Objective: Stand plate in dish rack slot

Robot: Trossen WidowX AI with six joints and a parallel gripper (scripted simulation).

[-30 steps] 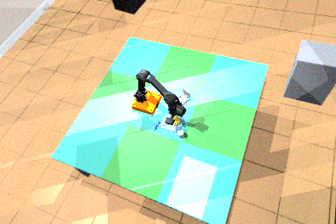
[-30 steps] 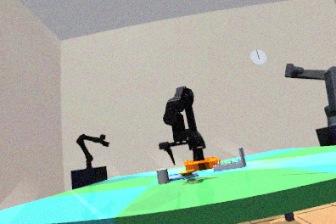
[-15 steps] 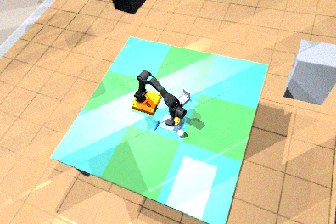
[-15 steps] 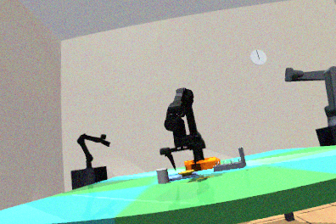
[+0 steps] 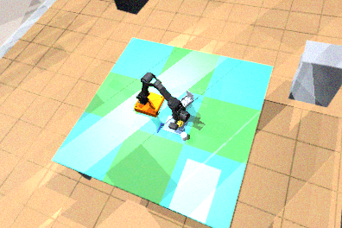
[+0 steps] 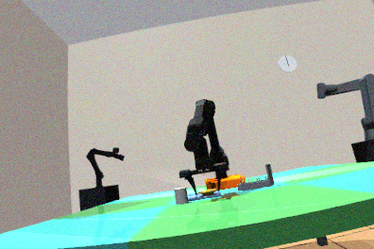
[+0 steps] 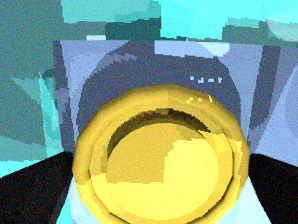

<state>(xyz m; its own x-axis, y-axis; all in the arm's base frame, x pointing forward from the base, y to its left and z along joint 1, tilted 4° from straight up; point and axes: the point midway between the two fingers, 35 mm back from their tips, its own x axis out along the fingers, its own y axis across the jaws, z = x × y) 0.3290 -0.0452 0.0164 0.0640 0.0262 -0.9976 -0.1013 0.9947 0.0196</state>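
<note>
The pale blue mat is 2 cm behind my gripper tip, 2 cm to the right of it and 1 cm below it. Round my gripper tip: yellow plate (1 cm above); then cup (9 cm ahead, 8 cm to the right, 2 cm above); then blue spoon (11 cm behind, 8 cm to the right, 1 cm below).
</note>
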